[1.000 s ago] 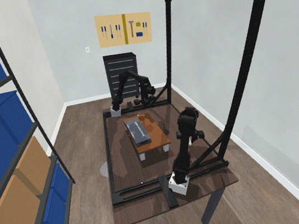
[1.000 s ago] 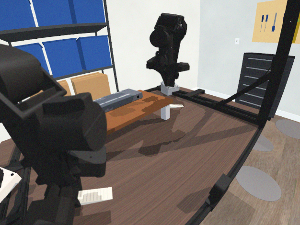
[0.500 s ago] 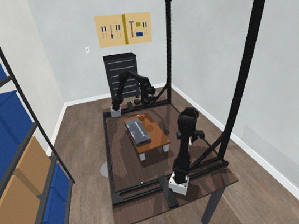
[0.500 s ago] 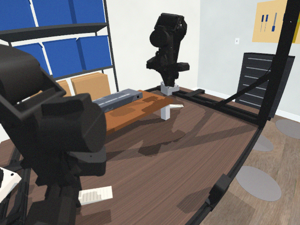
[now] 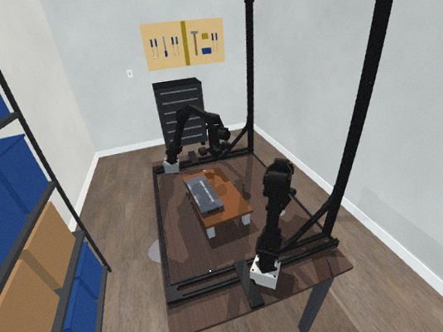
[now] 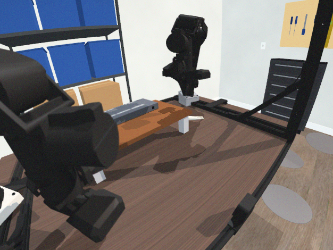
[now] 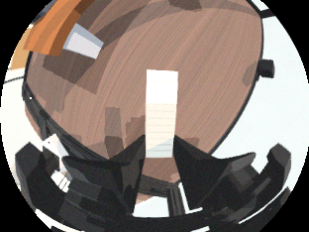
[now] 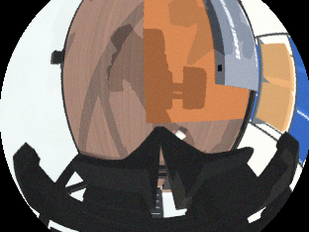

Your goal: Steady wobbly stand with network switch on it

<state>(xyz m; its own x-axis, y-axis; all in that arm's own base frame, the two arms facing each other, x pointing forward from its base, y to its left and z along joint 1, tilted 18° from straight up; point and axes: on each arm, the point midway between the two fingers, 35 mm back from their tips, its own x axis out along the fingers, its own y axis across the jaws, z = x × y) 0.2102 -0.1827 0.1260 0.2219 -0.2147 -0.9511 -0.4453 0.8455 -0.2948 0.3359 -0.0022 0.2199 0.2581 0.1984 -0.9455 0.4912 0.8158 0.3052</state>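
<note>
Now: left hand 3 cm above the white wedge, 2 cm to the left of it and 1 cm short of it. From my left hand the other things lie so: grey network switch 30 cm to the right, 26 cm ahead, 2 cm above; then stand 29 cm to the right, 20 cm ahead, 5 cm below.
</note>
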